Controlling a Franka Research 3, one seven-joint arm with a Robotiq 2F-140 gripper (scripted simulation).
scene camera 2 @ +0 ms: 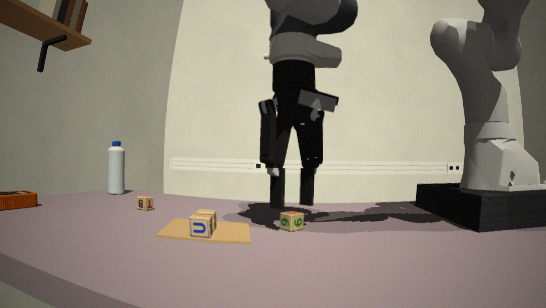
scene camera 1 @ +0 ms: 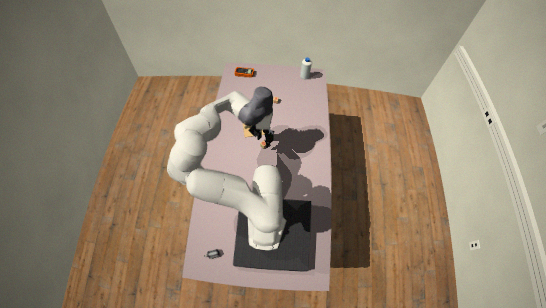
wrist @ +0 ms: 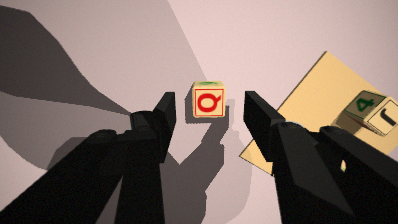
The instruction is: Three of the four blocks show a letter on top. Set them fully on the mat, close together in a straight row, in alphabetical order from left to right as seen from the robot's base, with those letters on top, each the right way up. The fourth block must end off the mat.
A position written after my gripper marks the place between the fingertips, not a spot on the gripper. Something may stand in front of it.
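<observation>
My gripper appears at (scene camera 2: 292,206), and the wrist view shows my gripper (wrist: 209,106) too. There is also a white bottle (scene camera 2: 115,155), though in the wrist view the bottle is out of frame.
</observation>
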